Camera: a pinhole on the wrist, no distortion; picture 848 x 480 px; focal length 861.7 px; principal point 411.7 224.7 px. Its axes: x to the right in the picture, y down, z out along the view. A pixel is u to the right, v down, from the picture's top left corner.
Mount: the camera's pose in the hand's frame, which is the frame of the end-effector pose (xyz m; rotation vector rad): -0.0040 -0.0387 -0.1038 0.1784 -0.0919 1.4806
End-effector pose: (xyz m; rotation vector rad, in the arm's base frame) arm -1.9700 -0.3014 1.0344 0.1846 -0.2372 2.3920
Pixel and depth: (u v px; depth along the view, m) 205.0 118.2 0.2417
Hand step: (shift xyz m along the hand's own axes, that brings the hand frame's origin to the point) 0.0321 -0.1404 0.1221
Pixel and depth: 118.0 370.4 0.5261
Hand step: -0.0834 -0.2998 0.3885
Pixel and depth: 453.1 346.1 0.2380
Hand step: -0.0249 -0.0665 0.1343
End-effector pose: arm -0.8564 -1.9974 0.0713 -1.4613 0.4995 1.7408
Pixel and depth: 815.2 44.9 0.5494
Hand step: 0.1595 0.1082 0.4731
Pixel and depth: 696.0 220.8 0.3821
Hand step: 0.0273 0.0179 0.2933
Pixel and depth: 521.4 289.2 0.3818
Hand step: -0.0098 -0.0557 0.2817
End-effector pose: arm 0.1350 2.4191 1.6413 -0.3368 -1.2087 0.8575
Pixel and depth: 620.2 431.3 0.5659
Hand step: -0.0996 0.0073 0.4845
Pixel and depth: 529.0 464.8 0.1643
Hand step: -0.0397 -0.0419 0.0645
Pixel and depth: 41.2 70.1 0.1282
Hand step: 0.0201 -0.1171 0.0114
